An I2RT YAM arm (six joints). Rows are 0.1 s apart.
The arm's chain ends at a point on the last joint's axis. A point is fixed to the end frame.
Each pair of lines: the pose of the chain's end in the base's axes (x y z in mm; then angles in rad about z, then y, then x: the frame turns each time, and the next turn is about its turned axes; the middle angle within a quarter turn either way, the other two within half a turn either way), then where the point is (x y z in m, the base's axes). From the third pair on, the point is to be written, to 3 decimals.
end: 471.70 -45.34 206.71 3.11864 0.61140 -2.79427
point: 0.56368 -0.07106 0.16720
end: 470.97 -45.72 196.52 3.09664 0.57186 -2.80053
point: 0.56083 -0.07285 0.15326
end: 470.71 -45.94 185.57 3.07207 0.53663 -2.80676
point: 0.558 -0.075 0.139
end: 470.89 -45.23 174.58 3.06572 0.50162 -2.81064
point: 0.557 -0.074 0.125
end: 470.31 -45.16 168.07 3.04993 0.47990 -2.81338
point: 0.555 -0.075 0.116
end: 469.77 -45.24 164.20 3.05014 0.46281 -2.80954
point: 0.553 -0.075 0.111
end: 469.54 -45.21 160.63 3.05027 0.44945 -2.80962
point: 0.552 -0.075 0.106
